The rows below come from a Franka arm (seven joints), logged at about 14 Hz.
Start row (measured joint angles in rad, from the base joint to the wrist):
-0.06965 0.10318 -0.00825 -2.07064 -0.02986 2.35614 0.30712
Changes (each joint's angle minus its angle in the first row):
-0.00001 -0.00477 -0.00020 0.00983 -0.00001 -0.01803 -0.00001
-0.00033 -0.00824 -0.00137 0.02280 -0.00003 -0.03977 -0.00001
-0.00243 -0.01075 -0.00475 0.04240 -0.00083 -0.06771 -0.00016
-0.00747 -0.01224 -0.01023 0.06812 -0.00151 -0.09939 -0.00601
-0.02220 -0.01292 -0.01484 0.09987 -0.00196 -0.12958 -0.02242
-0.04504 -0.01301 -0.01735 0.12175 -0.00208 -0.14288 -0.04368
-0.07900 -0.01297 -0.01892 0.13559 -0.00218 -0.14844 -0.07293
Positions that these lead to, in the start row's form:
-0.06966 0.09841 -0.00845 -2.06081 -0.02987 2.33811 0.30711
-0.06998 0.09494 -0.00962 -2.04784 -0.02989 2.31637 0.30711
-0.07208 0.09243 -0.01300 -2.02824 -0.03069 2.28843 0.30696
-0.07712 0.09094 -0.01848 -2.00252 -0.03137 2.25675 0.30111
-0.09185 0.09026 -0.02309 -1.97077 -0.03182 2.22656 0.28470
-0.11469 0.09017 -0.02560 -1.94889 -0.03194 2.21326 0.26344
-0.14865 0.09021 -0.02717 -1.93505 -0.03204 2.20770 0.23419

